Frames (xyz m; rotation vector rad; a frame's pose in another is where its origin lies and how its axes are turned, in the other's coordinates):
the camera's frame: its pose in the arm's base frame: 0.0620 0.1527 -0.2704 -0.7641 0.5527 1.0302
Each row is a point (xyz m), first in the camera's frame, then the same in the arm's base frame.
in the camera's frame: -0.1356 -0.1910 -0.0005
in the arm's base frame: 0.1779 0.0203 -0.1158
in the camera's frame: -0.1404 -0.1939 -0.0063
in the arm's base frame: 0.1781 0.0122 -0.1151
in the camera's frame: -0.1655 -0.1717 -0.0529
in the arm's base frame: 0.1449 -0.0312 -0.1326
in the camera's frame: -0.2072 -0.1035 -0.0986
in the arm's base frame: 0.0630 -0.0690 -0.1512
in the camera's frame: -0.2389 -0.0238 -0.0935
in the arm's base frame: -0.0222 -0.0582 -0.1488
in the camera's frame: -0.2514 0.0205 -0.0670
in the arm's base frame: -0.0661 -0.0310 -0.1364
